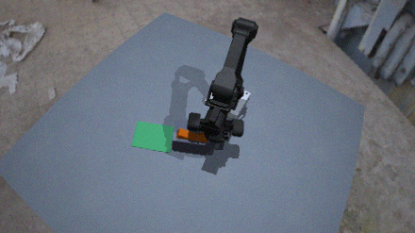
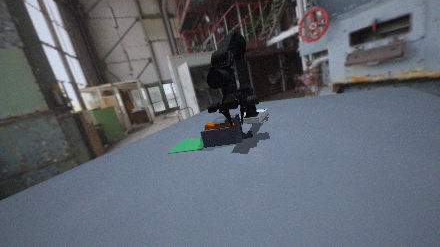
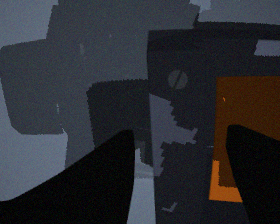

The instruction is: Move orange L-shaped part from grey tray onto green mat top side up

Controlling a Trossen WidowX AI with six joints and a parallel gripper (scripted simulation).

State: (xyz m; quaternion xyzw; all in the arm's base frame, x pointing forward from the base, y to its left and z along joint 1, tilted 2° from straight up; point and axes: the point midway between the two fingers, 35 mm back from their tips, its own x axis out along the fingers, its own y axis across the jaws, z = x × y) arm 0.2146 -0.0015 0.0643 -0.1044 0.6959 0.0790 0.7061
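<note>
My gripper tip is now 60 mm to the left of the orange L-shaped part and 10 mm short of it. Also, from my gripper tip: green mat (210 mm to the right, 70 mm below, 50 mm ahead).
</note>
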